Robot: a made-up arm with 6 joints.
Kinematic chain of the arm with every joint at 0, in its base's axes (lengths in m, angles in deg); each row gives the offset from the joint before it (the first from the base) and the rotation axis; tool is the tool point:
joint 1: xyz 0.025 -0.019 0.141 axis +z
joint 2: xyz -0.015 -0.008 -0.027 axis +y
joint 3: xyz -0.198 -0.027 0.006 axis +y
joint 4: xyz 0.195 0.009 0.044 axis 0.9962 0 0.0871
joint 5: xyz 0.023 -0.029 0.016 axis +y
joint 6: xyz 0.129 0.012 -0.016 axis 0.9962 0 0.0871
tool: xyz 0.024 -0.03 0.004
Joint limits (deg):
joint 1: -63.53..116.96
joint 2: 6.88..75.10
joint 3: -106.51..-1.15
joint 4: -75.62..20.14
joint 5: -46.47..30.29
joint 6: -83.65..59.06
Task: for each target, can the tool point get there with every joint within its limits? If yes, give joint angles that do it. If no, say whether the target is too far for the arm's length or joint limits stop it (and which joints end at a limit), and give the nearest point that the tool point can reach.
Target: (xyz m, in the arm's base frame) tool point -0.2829 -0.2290 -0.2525
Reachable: no: joint limits stop it (at a limit: joint 1, joint 2, joint 3) | nearest point -0.0670 -0.1205 -0.0067 | short by 0.345 m
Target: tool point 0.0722 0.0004 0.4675
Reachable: yes | joints 17.19 19.15 -50.33 -65.76 -15.22 -46.91
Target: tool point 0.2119 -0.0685 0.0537
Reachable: yes | joints 16.26 59.40 -9.46 -54.68 13.53 25.21
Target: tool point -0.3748 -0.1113 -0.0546
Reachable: no: joint limits stop it (at a limit: joint 1, joint 2, joint 3, joint 5, joint 6) | nearest point -0.0726 -0.1064 -0.0069 | short by 0.306 m
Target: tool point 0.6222 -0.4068 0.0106
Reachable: no: too far | nearest point 0.2815 -0.1856 0.1661 | short by 0.435 m
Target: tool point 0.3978 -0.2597 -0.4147
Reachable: no: too far | nearest point 0.1612 -0.1070 -0.0179 | short by 0.487 m
